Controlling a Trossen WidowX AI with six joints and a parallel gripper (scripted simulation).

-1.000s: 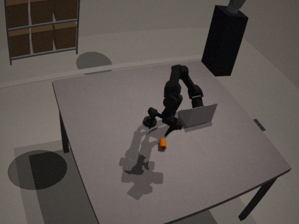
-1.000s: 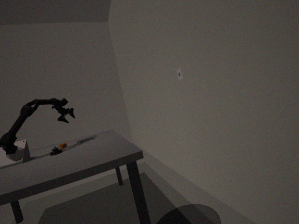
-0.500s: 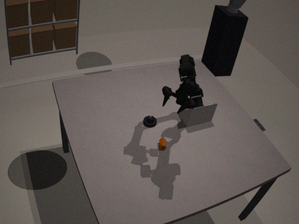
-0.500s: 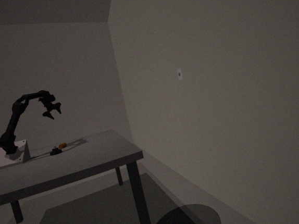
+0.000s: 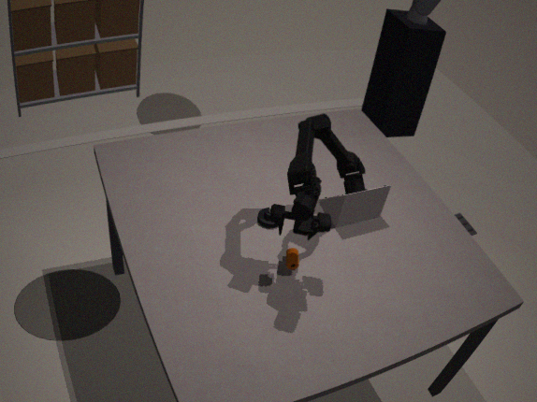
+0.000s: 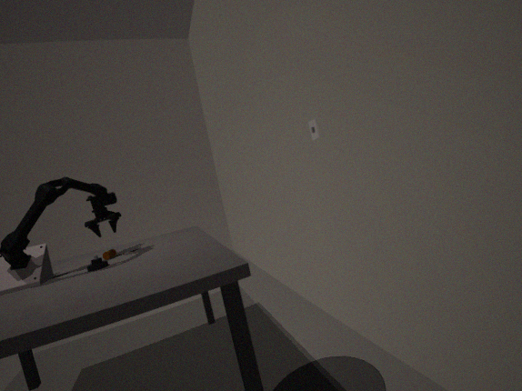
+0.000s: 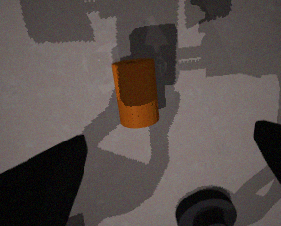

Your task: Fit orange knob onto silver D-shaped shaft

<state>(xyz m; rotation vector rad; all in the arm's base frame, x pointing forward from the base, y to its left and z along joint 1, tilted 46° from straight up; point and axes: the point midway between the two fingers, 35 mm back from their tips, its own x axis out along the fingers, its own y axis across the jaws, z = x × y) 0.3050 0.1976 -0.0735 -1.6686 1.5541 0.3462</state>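
My gripper tip is 100 mm above the orange knob, 20 mm past it and 10 mm to the left of it. Also, from my gripper tip: round black pedestal 210 mm to the right, 90 mm below.
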